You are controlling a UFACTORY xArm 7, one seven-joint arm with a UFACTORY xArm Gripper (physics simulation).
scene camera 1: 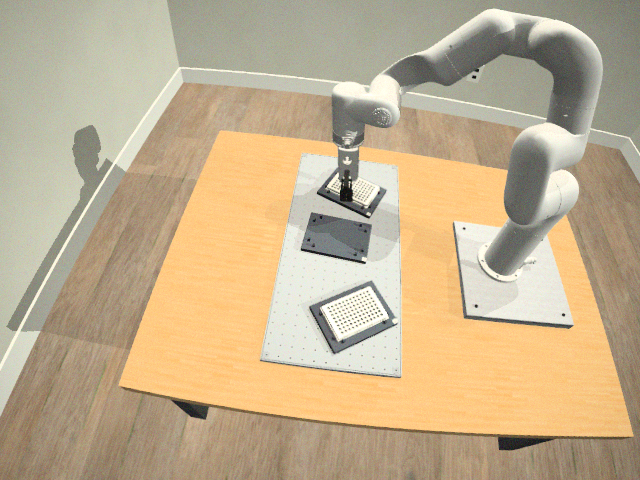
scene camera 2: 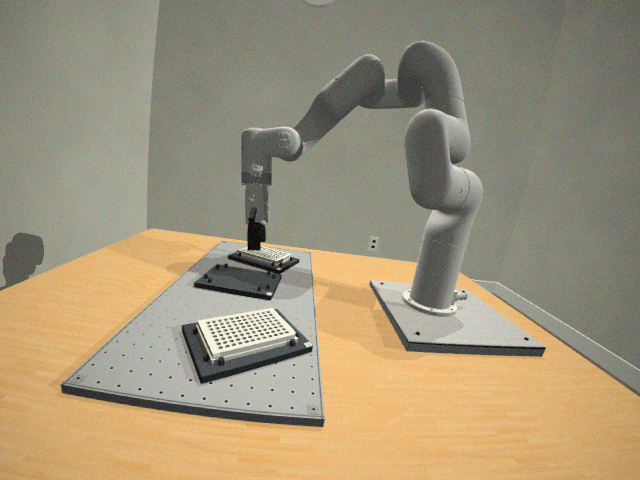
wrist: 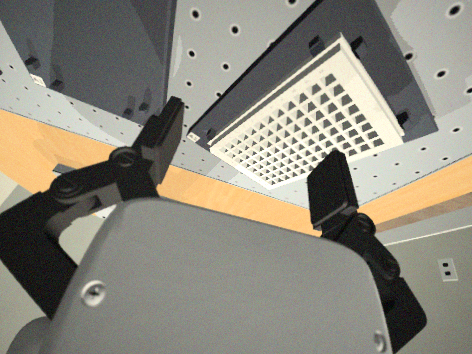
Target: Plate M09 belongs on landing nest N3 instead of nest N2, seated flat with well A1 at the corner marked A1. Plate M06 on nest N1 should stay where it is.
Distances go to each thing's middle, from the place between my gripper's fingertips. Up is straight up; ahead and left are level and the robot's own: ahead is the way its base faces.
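The landing nest N3 (scene camera 1: 340,238) is where I measure from: my gripper is now 13 cm to the right of the landing nest N3, 3 cm short of it and 4 cm above it.
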